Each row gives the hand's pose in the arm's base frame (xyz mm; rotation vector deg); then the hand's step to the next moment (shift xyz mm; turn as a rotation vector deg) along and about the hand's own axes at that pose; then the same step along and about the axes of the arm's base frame.
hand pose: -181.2 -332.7 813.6 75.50 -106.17 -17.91
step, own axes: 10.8 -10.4 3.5 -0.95 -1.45 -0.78
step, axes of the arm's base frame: 3.1 -14.7 -3.5 1.65 0.41 -0.85
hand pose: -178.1 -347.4 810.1 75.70 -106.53 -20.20
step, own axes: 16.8 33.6 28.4 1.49 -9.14 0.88
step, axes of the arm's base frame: -45.3 -7.2 10.7 5.18 -5.28 -5.64
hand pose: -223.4 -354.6 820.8 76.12 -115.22 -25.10
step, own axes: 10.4 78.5 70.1 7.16 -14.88 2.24
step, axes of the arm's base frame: -104.2 17.8 1.2 6.68 -12.94 -8.09
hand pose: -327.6 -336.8 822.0 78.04 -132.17 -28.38
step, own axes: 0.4 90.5 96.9 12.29 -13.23 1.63
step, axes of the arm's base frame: -117.0 50.0 -37.4 3.55 -16.78 -5.89
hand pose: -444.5 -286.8 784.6 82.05 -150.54 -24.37
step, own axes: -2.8 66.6 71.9 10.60 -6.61 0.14
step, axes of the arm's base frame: -69.0 50.0 -48.5 -0.50 -12.24 -2.43
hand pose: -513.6 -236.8 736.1 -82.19 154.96 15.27
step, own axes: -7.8 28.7 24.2 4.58 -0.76 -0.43
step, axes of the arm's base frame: -19.8 26.6 -19.2 -1.94 -4.23 -0.32
